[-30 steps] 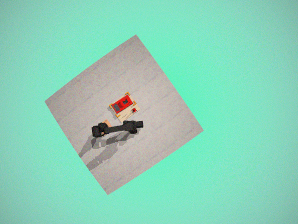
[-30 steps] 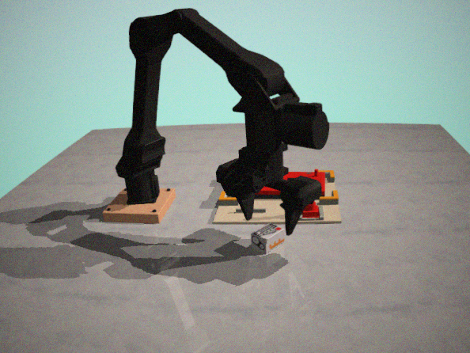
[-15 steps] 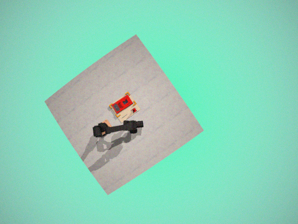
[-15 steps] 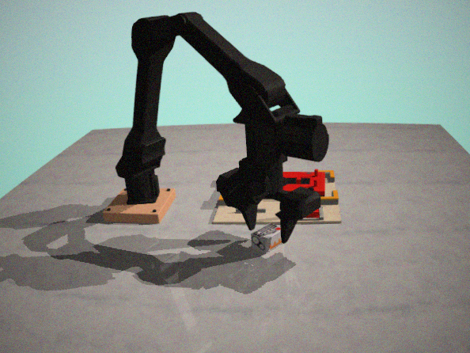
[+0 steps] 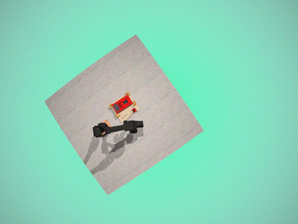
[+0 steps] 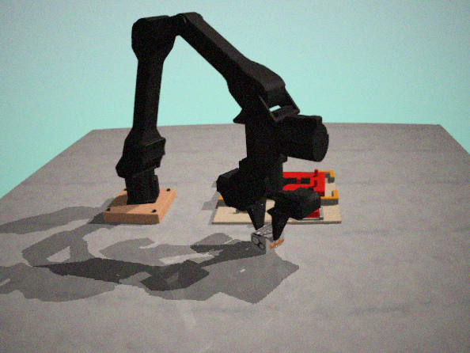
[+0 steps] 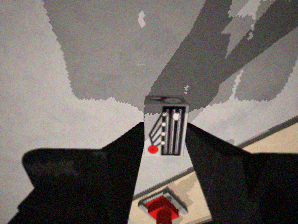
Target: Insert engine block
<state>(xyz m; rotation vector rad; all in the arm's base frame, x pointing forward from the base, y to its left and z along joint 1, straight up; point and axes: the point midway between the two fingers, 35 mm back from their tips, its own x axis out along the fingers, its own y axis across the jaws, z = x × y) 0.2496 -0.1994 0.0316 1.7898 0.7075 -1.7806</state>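
Right now the beige baseplate is 50 mm ahead of my gripper tip, 200 mm to the left of it and 10 mm below it. From my gripper tip the other things lie so: grey engine block: 10 mm below; black upright peg: 90 mm ahead, 100 mm to the left, 20 mm above.
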